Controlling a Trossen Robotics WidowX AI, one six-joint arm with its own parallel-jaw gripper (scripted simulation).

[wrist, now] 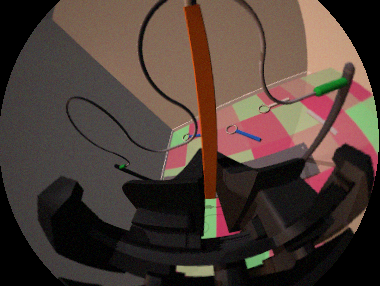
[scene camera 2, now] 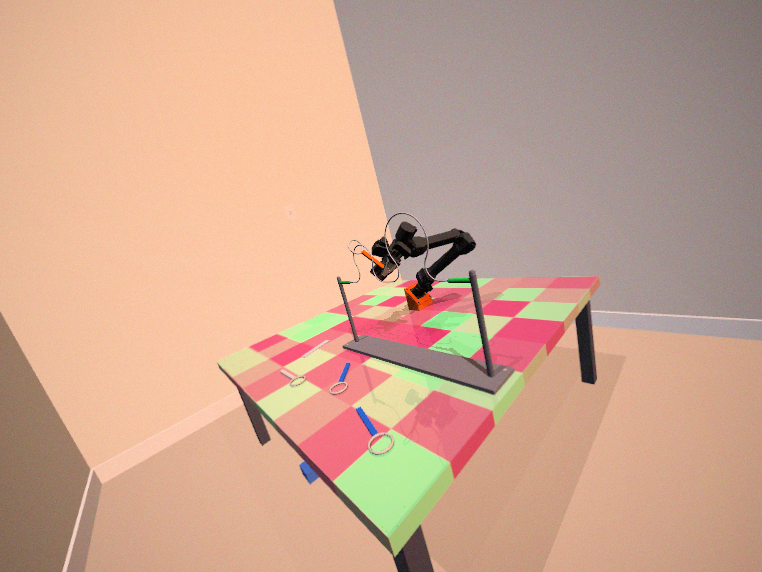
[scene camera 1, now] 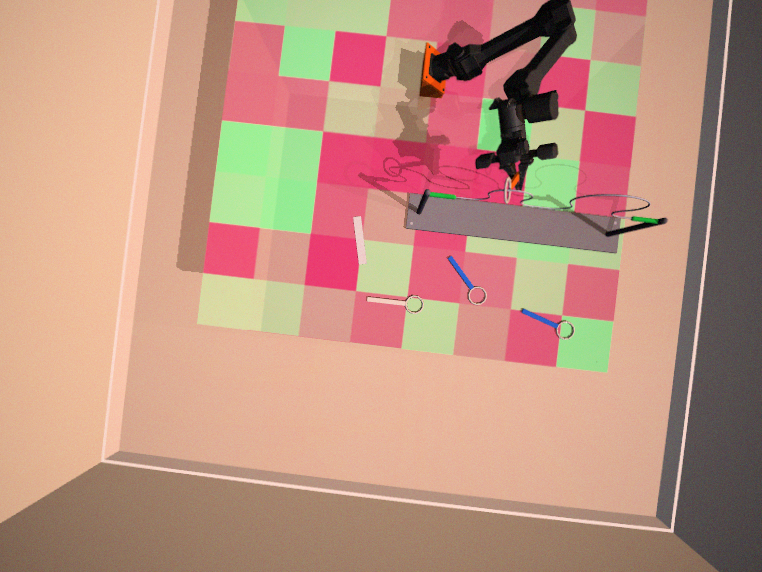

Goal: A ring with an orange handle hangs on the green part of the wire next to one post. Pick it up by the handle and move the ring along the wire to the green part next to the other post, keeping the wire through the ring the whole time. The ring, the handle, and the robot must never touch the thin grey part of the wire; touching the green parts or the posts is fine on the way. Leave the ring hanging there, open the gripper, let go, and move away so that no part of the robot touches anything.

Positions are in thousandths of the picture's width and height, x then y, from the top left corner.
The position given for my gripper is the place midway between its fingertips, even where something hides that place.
Labels:
my gripper: wrist 538, 530; scene camera 2 502, 483; scene camera 1 682, 335

